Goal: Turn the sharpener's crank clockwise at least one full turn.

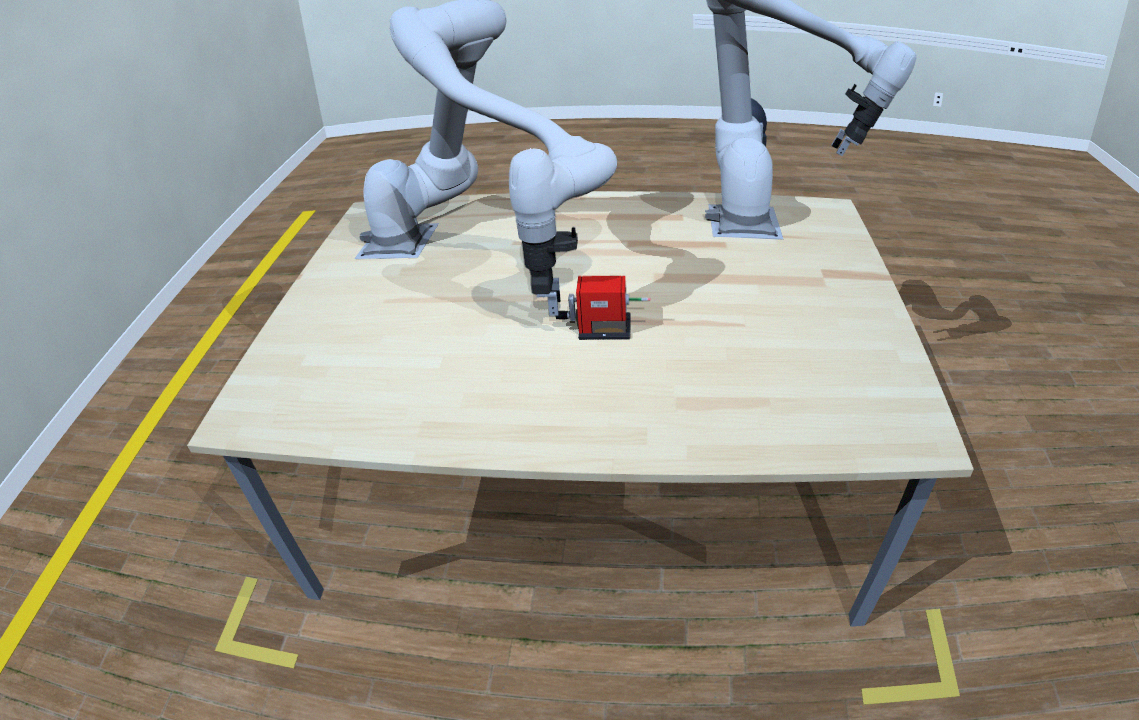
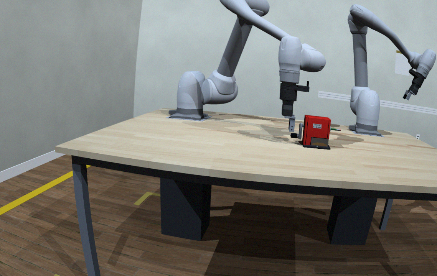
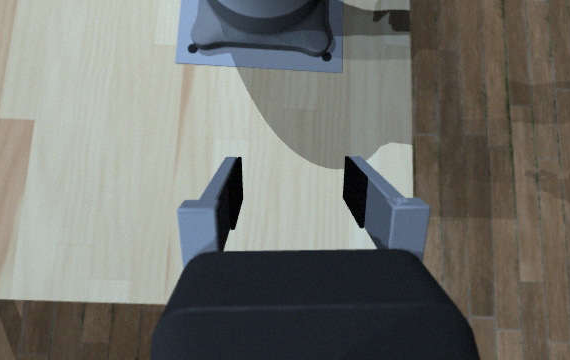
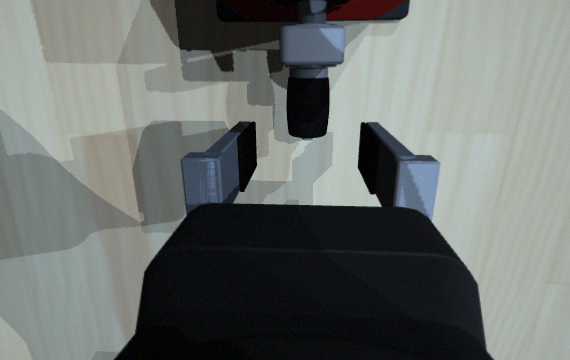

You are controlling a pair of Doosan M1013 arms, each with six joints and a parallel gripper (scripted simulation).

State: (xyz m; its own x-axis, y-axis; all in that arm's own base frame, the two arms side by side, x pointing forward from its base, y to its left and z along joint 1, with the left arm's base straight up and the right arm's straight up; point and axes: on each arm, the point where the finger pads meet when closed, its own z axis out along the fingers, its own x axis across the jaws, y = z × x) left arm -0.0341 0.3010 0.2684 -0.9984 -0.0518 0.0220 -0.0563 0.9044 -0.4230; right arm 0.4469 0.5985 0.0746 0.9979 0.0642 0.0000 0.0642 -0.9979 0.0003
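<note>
Now: right hand 4 cm above the black knob and 2 cm to the right of it.
</note>
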